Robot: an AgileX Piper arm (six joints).
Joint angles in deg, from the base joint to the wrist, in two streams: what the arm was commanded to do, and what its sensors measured. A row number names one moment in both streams.
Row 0, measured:
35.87 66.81 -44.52 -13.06 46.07 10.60
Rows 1 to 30, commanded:
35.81 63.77 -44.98 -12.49 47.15 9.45
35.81 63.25 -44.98 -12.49 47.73 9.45
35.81 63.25 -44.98 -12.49 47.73 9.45
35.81 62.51 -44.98 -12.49 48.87 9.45
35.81 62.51 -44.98 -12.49 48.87 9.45
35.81 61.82 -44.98 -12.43 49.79 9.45
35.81 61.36 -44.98 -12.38 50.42 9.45
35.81 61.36 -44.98 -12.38 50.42 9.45
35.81 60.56 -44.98 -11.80 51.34 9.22
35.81 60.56 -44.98 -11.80 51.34 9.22
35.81 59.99 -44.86 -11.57 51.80 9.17
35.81 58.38 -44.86 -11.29 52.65 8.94
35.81 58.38 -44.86 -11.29 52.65 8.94
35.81 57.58 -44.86 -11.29 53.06 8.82
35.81 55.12 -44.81 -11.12 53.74 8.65
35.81 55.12 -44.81 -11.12 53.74 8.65
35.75 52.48 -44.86 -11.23 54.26 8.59
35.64 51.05 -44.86 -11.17 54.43 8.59
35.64 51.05 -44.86 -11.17 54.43 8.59
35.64 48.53 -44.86 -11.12 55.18 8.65
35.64 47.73 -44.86 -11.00 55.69 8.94
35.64 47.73 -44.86 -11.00 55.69 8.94
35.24 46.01 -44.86 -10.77 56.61 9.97
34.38 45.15 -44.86 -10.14 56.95 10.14
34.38 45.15 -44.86 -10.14 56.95 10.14
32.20 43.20 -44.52 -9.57 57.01 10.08
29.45 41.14 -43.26 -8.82 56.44 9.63
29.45 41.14 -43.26 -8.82 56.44 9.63
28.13 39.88 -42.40 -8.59 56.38 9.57
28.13 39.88 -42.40 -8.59 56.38 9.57
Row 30, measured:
31.28 42.86 -44.00 -9.45 56.38 9.74
